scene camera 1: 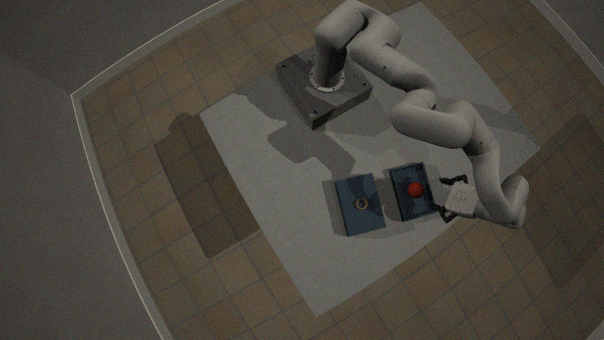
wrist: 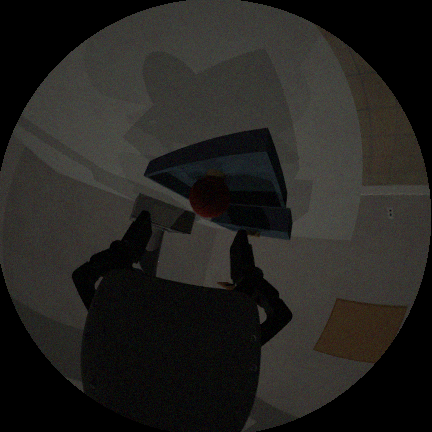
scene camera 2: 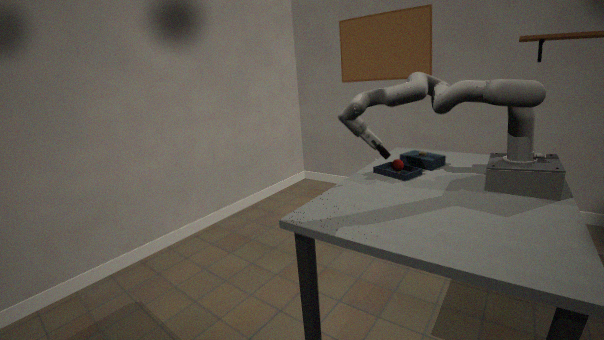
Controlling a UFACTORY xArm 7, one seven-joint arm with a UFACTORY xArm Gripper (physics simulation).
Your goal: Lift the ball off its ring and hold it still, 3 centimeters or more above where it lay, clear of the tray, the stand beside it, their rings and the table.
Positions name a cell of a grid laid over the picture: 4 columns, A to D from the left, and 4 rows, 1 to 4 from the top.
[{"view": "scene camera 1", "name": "blue stand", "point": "C3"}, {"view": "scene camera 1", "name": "shallow blue tray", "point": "C3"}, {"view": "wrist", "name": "my gripper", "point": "B3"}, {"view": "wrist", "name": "blue stand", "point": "C3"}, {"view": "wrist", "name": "shallow blue tray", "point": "C2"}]
